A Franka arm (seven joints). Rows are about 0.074 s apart.
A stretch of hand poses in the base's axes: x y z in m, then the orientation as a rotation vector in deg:
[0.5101, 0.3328, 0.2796, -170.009, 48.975, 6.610]
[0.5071, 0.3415, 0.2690, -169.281, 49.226, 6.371]
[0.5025, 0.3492, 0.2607, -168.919, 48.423, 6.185]
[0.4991, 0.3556, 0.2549, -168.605, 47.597, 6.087]
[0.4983, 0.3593, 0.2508, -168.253, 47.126, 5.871]
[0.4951, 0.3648, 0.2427, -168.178, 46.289, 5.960]
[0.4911, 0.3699, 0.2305, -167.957, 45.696, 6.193]
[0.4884, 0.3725, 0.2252, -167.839, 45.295, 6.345]
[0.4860, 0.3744, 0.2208, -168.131, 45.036, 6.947]
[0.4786, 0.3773, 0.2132, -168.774, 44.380, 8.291]
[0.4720, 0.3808, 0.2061, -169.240, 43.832, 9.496]
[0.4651, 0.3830, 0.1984, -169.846, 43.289, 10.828]
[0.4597, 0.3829, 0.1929, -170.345, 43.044, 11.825]
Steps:
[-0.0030, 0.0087, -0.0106, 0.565, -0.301, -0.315]
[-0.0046, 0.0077, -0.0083, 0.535, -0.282, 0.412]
[-0.0034, 0.0064, -0.0058, 0.507, -0.217, 0.441]
[-0.0008, 0.0037, -0.0041, 0.425, -0.266, 0.212]
[-0.0032, 0.0055, -0.0081, 0.310, -0.044, 0.508]
[-0.0040, 0.0051, -0.0122, 0.398, 0.041, 0.332]
[-0.0027, 0.0026, -0.0053, 0.238, 0.032, 0.231]
[-0.0024, 0.0019, -0.0044, -0.122, 0.425, 0.243]
[-0.0074, 0.0029, -0.0076, -0.254, 0.938, 0.587]
[-0.0066, 0.0035, -0.0071, -0.147, 0.821, 0.477]
[-0.0069, 0.0022, -0.0077, -0.277, 0.931, 0.506]
[-0.0054, -0.0001, -0.0055, -0.302, 0.718, 0.288]

